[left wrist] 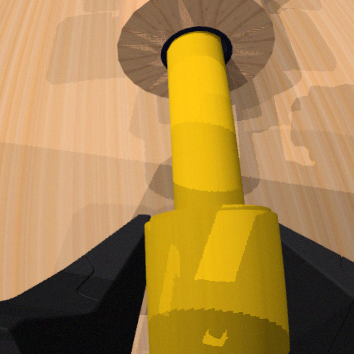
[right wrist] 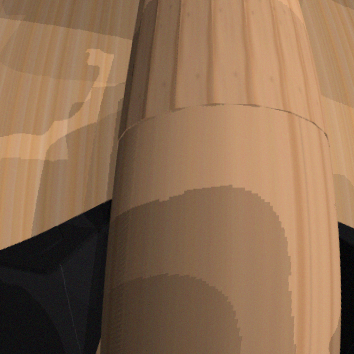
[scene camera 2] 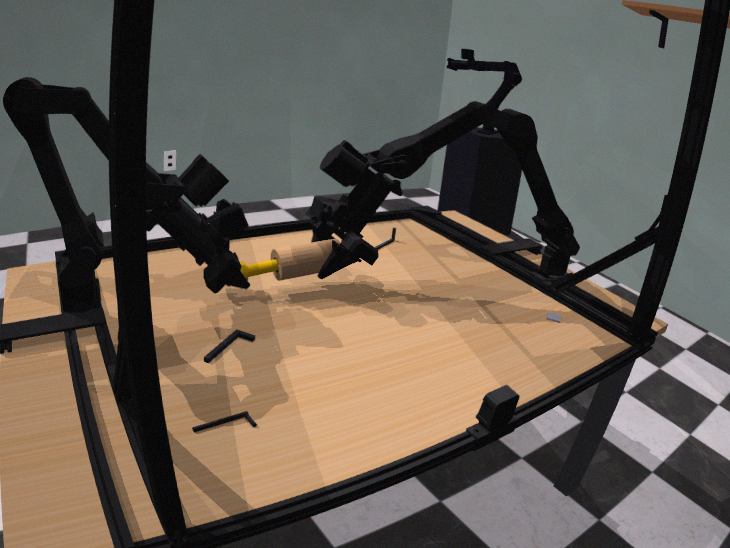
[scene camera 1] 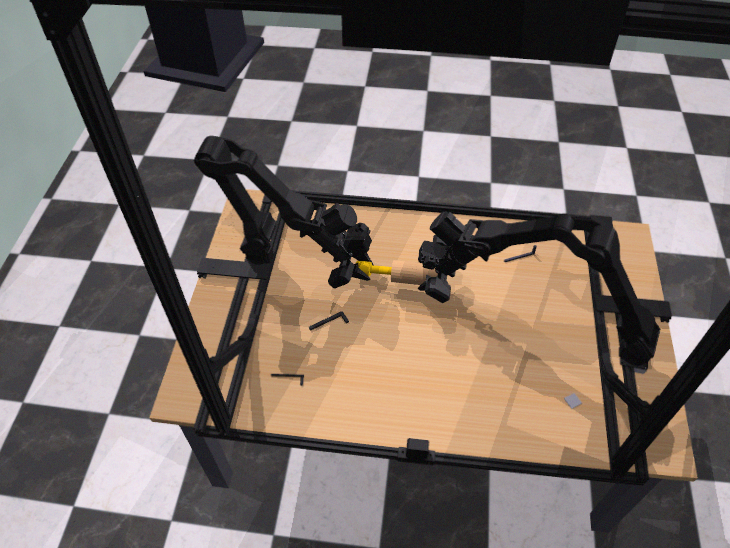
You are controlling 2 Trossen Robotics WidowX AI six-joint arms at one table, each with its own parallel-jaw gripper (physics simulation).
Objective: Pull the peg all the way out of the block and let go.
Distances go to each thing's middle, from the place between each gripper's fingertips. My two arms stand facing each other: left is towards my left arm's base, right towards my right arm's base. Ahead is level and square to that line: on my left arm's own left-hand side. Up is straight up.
Right now my right hand is 11 cm to the right of the yellow peg (left wrist: 213,266), 1 cm below it and 1 cm past it. From my right hand the other things lie so: round wooden block (scene camera 2: 300,260) (3 cm above, 1 cm to the left).
Right now the yellow peg is 10 mm ahead of my left hand, 20 mm to the right of it and 20 mm above it. From my left hand the other things lie so: round wooden block: 10 mm ahead, 120 mm to the right, 30 mm above.
